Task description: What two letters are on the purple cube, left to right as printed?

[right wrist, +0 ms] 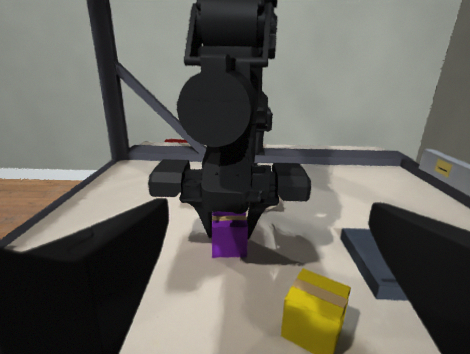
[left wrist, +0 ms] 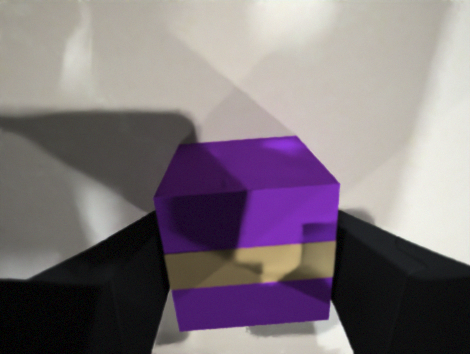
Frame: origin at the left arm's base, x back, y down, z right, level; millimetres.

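Seen in the pictures: left gripper, fingertip midpoint: (right wrist: 229, 236) (left wrist: 244, 213); right gripper, fingertip midpoint: (right wrist: 268, 211).
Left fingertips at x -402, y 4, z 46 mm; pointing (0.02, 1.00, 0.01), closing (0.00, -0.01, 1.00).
Observation:
A point is followed by its place in that frame.
The purple cube (left wrist: 290, 212) {x -419, y -26, z 55 mm} (right wrist: 229, 244) {x -425, y -1, z 45 mm} has a tan band across its top face. No letters show on the faces seen in either view. In the left wrist view, parts of it are in dark shadow. My left gripper (left wrist: 244, 213) {x -402, y 4, z 46 mm} (right wrist: 229, 236) {x -402, y 4, z 46 mm} is shut on the cube, with one finger against each side. Whether the cube touches the table is hard to tell. My right gripper is open and empty, some way from the cube and facing it across the table.
In the right wrist view, a yellow cube (right wrist: 314, 315) {x -549, y -22, z -29 mm} with a tan band sits on the pale table (right wrist: 185, 320) {x -522, y 19, z 83 mm}, nearer than the purple cube. A dark flat block (right wrist: 367, 260) {x -447, y 1, z -120 mm} lies to its right, partly behind my right finger. A grey frame post (right wrist: 111, 85) {x -43, y -164, z 337 mm} rises at the left.

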